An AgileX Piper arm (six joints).
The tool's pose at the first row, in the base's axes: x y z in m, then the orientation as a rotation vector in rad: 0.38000, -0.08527, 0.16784, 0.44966, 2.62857, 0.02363
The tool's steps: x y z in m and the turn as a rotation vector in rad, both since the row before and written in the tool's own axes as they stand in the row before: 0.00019, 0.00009, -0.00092, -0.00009, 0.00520, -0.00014; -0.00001, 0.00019, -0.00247, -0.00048, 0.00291, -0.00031; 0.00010, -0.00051, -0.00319, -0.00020, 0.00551, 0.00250; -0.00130, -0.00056, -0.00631, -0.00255, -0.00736, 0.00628; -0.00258, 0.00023, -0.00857, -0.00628, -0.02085, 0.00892; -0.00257, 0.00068, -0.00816, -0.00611, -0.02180, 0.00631; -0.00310, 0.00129, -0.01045, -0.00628, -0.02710, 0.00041; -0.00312, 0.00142, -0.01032, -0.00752, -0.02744, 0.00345; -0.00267, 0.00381, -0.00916, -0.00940, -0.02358, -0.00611
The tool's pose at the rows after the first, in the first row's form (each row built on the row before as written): 0.37945, -0.08507, 0.16858, 0.44997, 2.63369, 0.02490; 0.37841, -0.08475, 0.17080, 0.44969, 2.63655, 0.02611; 0.37674, -0.08502, 0.17356, 0.45348, 2.64138, 0.02845; 0.37487, -0.08562, 0.17972, 0.46018, 2.63245, 0.03206; 0.37325, -0.08577, 0.18852, 0.46766, 2.60920, 0.03817; 0.37176, -0.08553, 0.19697, 0.47159, 2.58561, 0.04289; 0.36959, -0.08476, 0.20770, 0.46727, 2.55813, 0.04445; 0.36725, -0.08385, 0.21828, 0.46630, 2.52948, 0.04856; 0.36564, -0.08060, 0.22789, 0.45283, 2.50644, 0.05233
